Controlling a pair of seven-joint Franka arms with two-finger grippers.
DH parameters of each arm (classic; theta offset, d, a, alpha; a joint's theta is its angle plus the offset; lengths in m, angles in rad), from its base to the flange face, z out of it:
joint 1: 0 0.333 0 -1.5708
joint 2: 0 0 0 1.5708
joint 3: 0 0.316 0.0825 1.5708
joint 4: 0 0 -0.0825 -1.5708
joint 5: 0 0.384 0 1.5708
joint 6: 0 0 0.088 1.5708
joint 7: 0 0.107 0 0
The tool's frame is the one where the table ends.
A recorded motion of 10 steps. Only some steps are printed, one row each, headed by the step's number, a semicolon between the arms.
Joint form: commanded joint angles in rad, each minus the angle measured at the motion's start. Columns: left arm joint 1, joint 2, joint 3, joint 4, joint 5, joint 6, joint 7; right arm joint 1, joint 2, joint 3, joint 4, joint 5, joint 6, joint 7.
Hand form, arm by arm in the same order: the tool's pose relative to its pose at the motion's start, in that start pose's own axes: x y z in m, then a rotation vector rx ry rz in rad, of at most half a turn. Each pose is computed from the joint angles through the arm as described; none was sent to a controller.
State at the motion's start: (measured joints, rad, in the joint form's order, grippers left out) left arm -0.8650 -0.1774 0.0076 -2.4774 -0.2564 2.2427 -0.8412; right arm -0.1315 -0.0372 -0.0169 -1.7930 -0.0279 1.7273 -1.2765
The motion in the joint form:
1: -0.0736 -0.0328 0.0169 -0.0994 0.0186 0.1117 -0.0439; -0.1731 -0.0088 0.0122 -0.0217 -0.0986 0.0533 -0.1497
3: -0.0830 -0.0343 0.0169 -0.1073 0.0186 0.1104 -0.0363; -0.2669 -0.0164 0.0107 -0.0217 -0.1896 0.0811 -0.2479
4: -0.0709 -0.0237 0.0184 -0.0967 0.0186 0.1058 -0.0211; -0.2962 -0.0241 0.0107 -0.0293 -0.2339 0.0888 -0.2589
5: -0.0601 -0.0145 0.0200 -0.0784 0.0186 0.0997 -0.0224; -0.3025 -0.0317 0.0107 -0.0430 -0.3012 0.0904 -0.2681
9: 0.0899 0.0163 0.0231 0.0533 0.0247 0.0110 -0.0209; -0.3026 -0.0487 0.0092 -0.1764 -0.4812 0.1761 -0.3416
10: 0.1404 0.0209 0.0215 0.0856 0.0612 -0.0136 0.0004; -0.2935 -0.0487 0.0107 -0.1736 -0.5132 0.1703 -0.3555
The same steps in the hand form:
1: -0.0243 -0.0081 0.0228 -0.0119 0.0416 0.0125; -0.0942 0.0207 0.0031 -0.0483 -0.0871 -0.0080
3: -0.0286 -0.0087 0.0264 -0.0037 0.0370 0.0282; -0.1538 0.0255 -0.0030 -0.0755 -0.1766 -0.0302
4: -0.0222 -0.0088 0.0257 -0.0022 0.0351 0.0299; -0.1734 0.0237 -0.0043 -0.0796 -0.2205 -0.0219
5: -0.0158 -0.0065 0.0215 -0.0075 0.0366 0.0180; -0.1821 0.0211 -0.0032 -0.0741 -0.2865 -0.0400
9: 0.0493 -0.0143 -0.0272 -0.0475 0.0478 -0.1090; -0.1902 0.0132 0.0403 -0.0297 -0.4510 -0.1989
10: 0.0693 -0.0232 -0.0417 -0.0382 0.0728 -0.1095; -0.1869 0.0137 0.0382 -0.0256 -0.4828 -0.2304

